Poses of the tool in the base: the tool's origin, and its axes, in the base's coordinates. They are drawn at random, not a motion.
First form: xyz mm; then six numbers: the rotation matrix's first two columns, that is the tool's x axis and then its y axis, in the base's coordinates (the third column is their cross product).
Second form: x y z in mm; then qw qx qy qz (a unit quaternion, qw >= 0). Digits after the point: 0 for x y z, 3 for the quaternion.
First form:
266, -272, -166, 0.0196, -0.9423, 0.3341, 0.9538, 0.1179, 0.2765
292, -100, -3, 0.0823, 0.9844, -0.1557, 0.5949, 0.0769, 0.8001
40, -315, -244, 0.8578, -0.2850, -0.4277, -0.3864, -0.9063, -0.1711
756, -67, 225, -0.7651, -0.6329, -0.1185, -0.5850, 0.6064, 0.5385
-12, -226, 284, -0.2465, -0.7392, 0.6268, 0.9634, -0.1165, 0.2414
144, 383, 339, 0.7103, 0.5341, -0.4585, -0.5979, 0.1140, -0.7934
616, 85, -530, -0.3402, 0.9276, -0.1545, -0.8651, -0.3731, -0.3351
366, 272, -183, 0.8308, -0.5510, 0.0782, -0.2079, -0.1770, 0.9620
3, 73, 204, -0.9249, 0.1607, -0.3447, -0.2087, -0.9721, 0.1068
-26, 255, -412, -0.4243, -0.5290, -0.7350, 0.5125, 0.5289, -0.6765
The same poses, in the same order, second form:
266, -272, -166, 0.714, -0.013, -0.222, -0.664
292, -100, -3, 0.381, 0.629, 0.627, 0.256
40, -315, -244, 0.126, -0.955, 0.176, 0.201
756, -67, 225, 0.042, 0.340, -0.895, -0.285
-12, -226, 284, 0.587, -0.180, -0.312, -0.725
144, 383, 339, 0.746, -0.547, 0.029, 0.379
616, 85, -530, 0.551, -0.161, -0.097, 0.813
366, 272, -183, 0.590, 0.753, -0.252, -0.145
3, 73, 204, 0.094, -0.169, 0.071, 0.978
-26, 255, -412, 0.536, -0.006, 0.690, -0.485

